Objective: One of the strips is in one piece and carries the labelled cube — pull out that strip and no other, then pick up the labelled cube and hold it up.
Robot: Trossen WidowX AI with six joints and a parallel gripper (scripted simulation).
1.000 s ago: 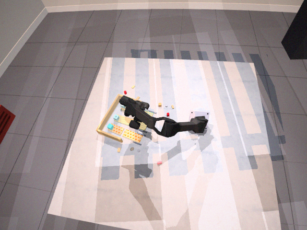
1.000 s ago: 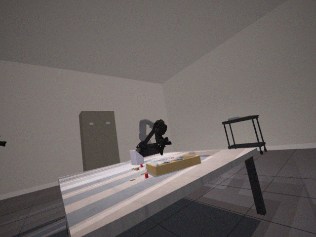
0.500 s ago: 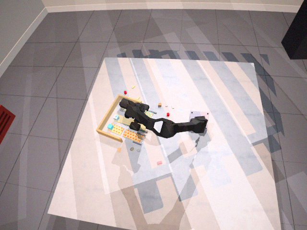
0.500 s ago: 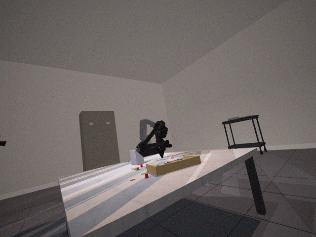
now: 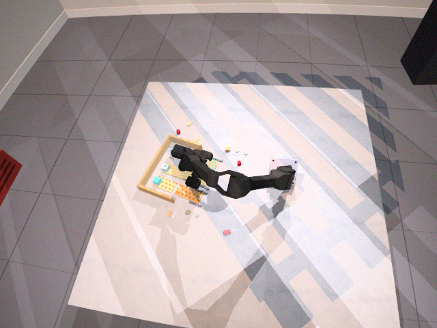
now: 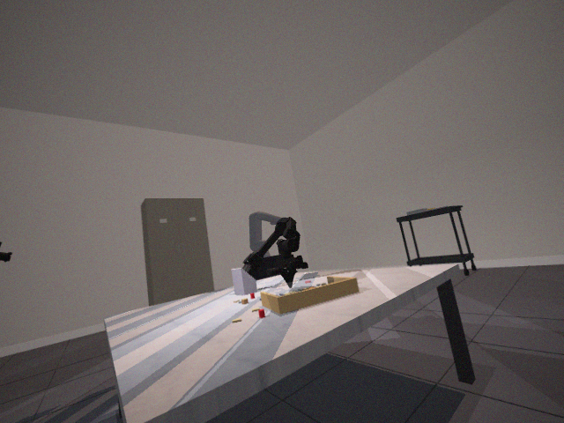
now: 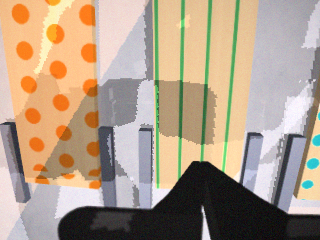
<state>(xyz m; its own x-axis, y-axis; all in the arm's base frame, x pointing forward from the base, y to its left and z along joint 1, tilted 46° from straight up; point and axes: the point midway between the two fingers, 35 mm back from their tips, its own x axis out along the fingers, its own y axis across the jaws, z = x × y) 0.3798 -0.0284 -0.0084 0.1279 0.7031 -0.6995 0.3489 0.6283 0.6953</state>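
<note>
The orange-dotted strip lies 7 cm to the left of my gripper tip, 6 cm ahead of it and 2 cm below it. From my gripper tip the other things lie so: pink block (26 cm to the left, 12 cm behind, 2 cm below).
</note>
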